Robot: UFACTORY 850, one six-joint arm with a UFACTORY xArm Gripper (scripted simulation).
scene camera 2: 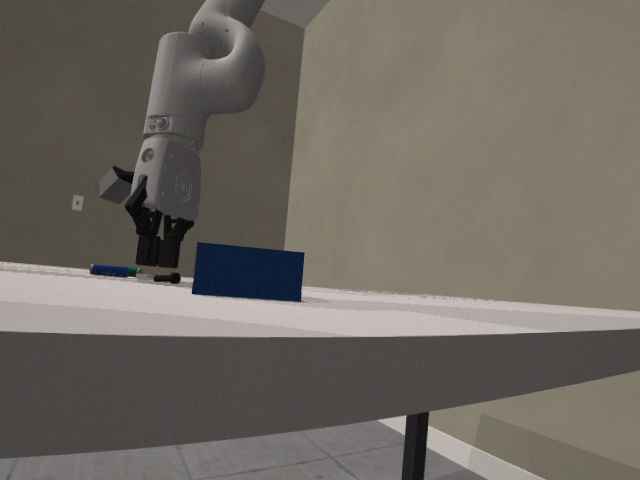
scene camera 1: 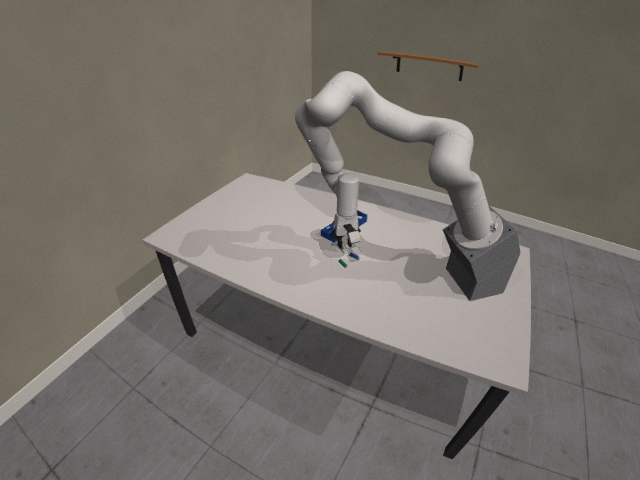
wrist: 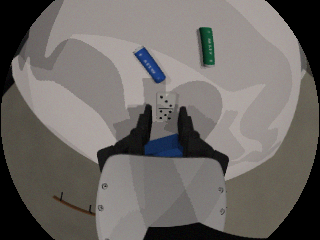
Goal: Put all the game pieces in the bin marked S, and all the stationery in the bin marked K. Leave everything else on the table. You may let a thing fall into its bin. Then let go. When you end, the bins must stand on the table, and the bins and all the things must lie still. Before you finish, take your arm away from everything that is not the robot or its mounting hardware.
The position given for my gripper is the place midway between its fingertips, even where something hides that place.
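Observation:
There is my gripper (scene camera 2: 157, 266), and I can see a blue bin (scene camera 2: 220, 270) too.

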